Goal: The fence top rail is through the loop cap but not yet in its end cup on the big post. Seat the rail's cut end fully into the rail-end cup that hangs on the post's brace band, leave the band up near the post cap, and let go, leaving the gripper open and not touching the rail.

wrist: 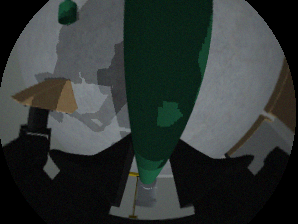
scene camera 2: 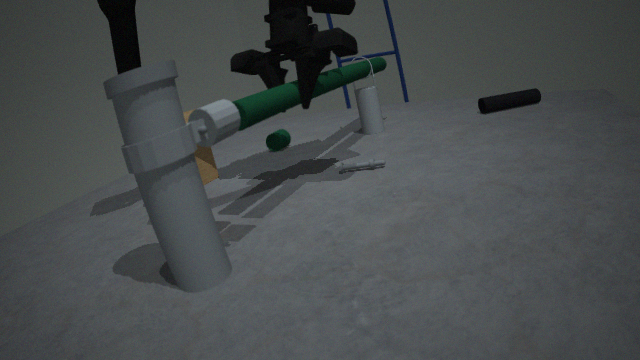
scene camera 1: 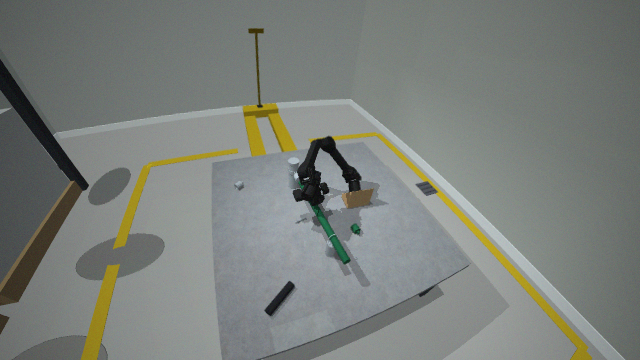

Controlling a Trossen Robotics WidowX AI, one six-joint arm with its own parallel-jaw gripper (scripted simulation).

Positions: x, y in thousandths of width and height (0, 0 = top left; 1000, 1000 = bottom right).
Labels:
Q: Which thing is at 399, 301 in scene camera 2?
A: A green top rail.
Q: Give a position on a black cylinder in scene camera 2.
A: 798, 279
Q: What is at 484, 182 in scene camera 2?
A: My gripper.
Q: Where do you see a green top rail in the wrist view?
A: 555, 252

